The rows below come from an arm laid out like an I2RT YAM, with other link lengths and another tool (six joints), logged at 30 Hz.
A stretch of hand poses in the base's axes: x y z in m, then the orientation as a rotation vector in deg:
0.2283, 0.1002, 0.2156, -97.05, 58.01, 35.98
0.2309, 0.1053, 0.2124, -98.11, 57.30, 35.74
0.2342, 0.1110, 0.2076, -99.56, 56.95, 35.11
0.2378, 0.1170, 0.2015, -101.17, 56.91, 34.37
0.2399, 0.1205, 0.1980, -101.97, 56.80, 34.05
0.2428, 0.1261, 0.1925, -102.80, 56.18, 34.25
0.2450, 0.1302, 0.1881, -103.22, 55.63, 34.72
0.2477, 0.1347, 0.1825, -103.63, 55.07, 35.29
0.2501, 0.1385, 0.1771, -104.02, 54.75, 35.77
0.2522, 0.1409, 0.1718, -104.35, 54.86, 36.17
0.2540, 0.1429, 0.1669, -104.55, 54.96, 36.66
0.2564, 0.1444, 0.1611, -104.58, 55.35, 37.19
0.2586, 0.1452, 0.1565, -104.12, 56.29, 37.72
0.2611, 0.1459, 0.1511, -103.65, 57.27, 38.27
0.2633, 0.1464, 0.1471, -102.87, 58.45, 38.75
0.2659, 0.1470, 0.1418, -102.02, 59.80, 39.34
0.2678, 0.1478, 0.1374, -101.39, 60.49, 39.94
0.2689, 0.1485, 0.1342, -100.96, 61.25, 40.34
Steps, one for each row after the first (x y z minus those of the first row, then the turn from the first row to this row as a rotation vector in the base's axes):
0.0026, 0.0051, -0.0032, -0.59, -0.54, 0.76
0.0059, 0.0108, -0.0080, -1.75, -1.13, 1.35
0.0095, 0.0168, -0.0141, -3.20, -1.60, 1.81
0.0116, 0.0203, -0.0176, -3.87, -1.85, 2.11
0.0145, 0.0259, -0.0231, -4.23, -2.03, 2.92
0.0167, 0.0300, -0.0275, -4.24, -2.01, 3.62
0.0194, 0.0345, -0.0331, -4.22, -1.93, 4.36
0.0218, 0.0383, -0.0385, -4.30, -1.77, 4.94
0.0239, 0.0407, -0.0438, -4.53, -1.43, 5.23
0.0257, 0.0427, -0.0487, -4.64, -1.05, 5.50
0.0281, 0.0442, -0.0545, -4.72, -0.48, 5.57
0.0303, 0.0450, -0.0591, -4.64, 0.37, 5.12
0.0328, 0.0457, -0.0645, -4.57, 1.26, 4.67
0.0350, 0.0462, -0.0685, -4.36, 2.20, 3.93
0.0376, 0.0468, -0.0738, -4.15, 3.32, 3.13
0.0395, 0.0476, -0.0782, -3.83, 4.09, 2.77
0.0406, 0.0483, -0.0814, -3.75, 4.77, 2.38

